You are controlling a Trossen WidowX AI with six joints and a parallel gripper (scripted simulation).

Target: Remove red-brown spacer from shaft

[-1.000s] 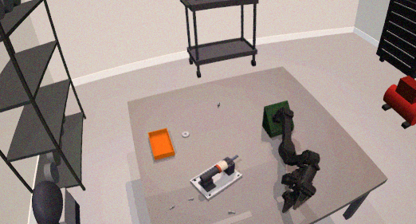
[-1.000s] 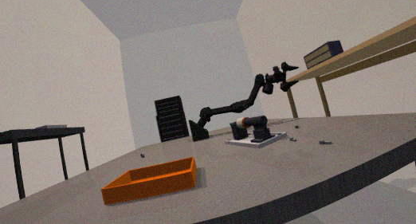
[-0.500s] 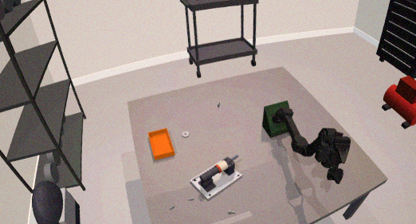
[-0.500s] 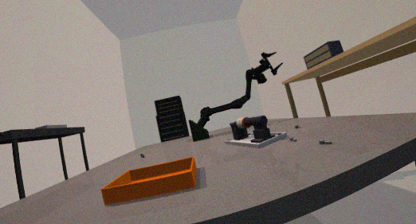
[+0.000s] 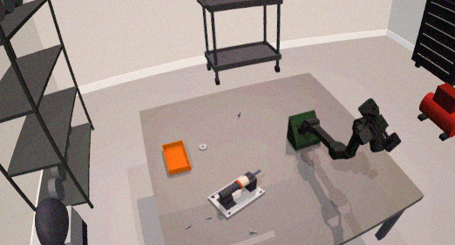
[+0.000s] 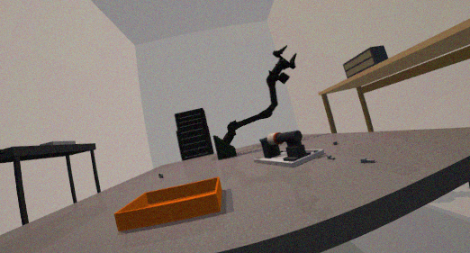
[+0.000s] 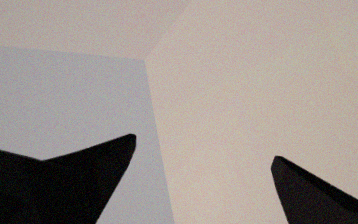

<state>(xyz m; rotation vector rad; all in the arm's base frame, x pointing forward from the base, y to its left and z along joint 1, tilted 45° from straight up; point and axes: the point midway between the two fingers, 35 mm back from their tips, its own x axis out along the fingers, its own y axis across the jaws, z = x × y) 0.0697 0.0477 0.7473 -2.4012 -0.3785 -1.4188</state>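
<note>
The dark shaft lies 53 cm below my gripper tip, 37 cm to the right of it and 34 cm ahead of it. Also, from my gripper tip: cream spacer 53 cm below, 37 cm to the right, 35 cm ahead; then red-brown spacer 53 cm below, 37 cm ahead, 36 cm to the right; then orange tray 69 cm to the right, 61 cm ahead, 60 cm below.
</note>
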